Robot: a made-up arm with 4 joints. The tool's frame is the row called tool.
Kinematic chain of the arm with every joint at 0, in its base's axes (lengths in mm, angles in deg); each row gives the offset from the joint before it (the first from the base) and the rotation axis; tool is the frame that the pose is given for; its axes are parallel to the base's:
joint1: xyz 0 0 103 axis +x
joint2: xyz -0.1 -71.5 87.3 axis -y
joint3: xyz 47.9 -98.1 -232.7 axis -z
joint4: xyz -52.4 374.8 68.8 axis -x
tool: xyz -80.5 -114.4 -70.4
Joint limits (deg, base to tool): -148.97..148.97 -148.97..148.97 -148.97..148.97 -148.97..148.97
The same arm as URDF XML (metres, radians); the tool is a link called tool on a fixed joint. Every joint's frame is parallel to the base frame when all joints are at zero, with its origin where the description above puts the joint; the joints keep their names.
<robot name="arm">
  <joint name="tool_fixed" type="fixed">
    <parent link="link4"/>
    <child link="tool"/>
    <origin xyz="-0.0805 -0.1144 -0.0704"/>
  </joint>
  <joint name="joint4" type="revolute">
    <parent link="link3"/>
    <child link="link4"/>
    <origin xyz="-0.0524 0.3748 0.0688"/>
    <axis xyz="-1 0 0"/>
    <limit lower="-2.6000" upper="2.6000"/>
  </joint>
  <joint name="joint3" type="revolute">
    <parent link="link2"/>
    <child link="link3"/>
    <origin xyz="0.0479 -0.0981 -0.2327"/>
    <axis xyz="0 0 -1"/>
    <limit lower="-2.6000" upper="2.6000"/>
  </joint>
  <joint name="joint2" type="revolute">
    <parent link="link1"/>
    <child link="link2"/>
    <origin xyz="-0.0001 -0.0715 0.0873"/>
    <axis xyz="0 -1 0"/>
    <limit lower="-2.6000" upper="2.6000"/>
  </joint>
  <joint name="joint1" type="revolute">
    <parent link="base_link"/>
    <child link="link1"/>
    <origin xyz="0.0000 0.0000 0.1030"/>
    <axis xyz="1 0 0"/>
    <limit lower="-2.6000" upper="2.6000"/>
  </joint>
  <link name="base_link"/>
  <link name="link1"/>
  <link name="link2"/>
  <link name="link3"/>
  <link name="link4"/>
  <link name="tool"/>
</robot>

